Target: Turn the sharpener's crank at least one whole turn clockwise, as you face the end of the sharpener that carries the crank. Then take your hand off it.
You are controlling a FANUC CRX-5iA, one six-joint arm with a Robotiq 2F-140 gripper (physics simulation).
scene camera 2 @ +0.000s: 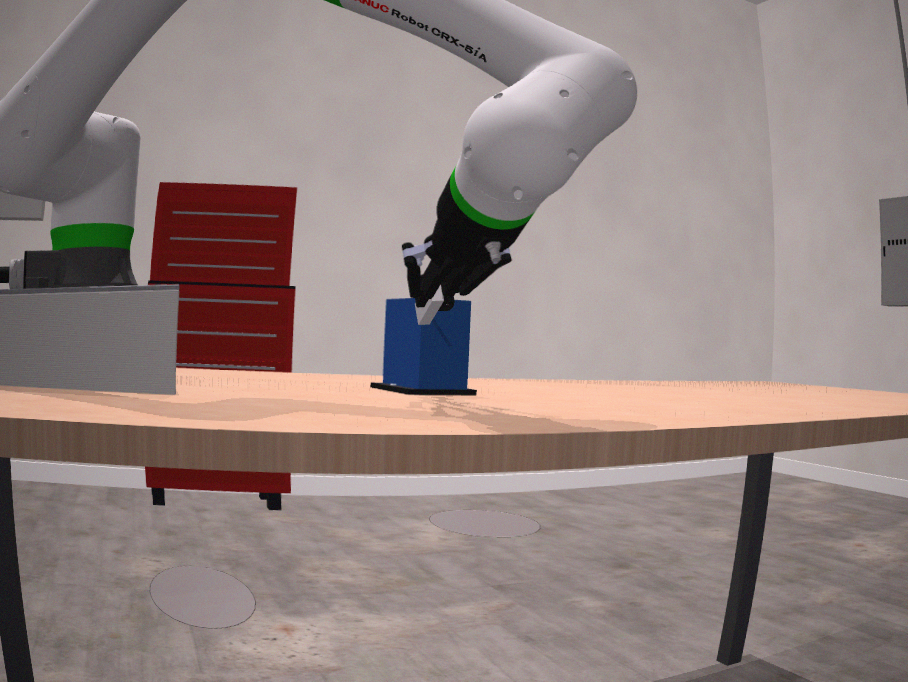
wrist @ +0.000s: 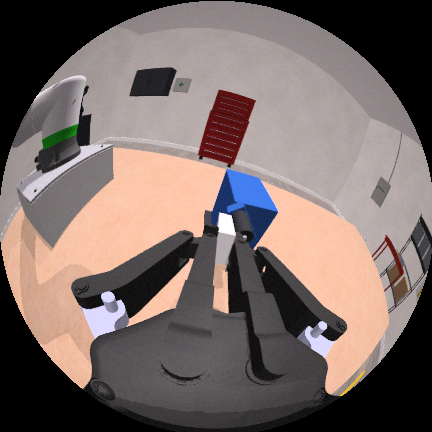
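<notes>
The sharpener is a blue box on a thin black base, standing upright on the table. In the wrist view its crank shows a short piece of blue arm and a black cylindrical handle that points toward the camera. My gripper is shut and holds nothing. Its tips are at the upper part of the crank end, and the handle is right beside the right fingertip in the wrist view. Whether they touch, I cannot tell. The rest of the crank is hidden behind the handle and fingers.
The wooden table carries the grey robot pedestal at the left. A red drawer cabinet stands behind the table. The arm reaches down over the sharpener from the upper right in the scene view.
</notes>
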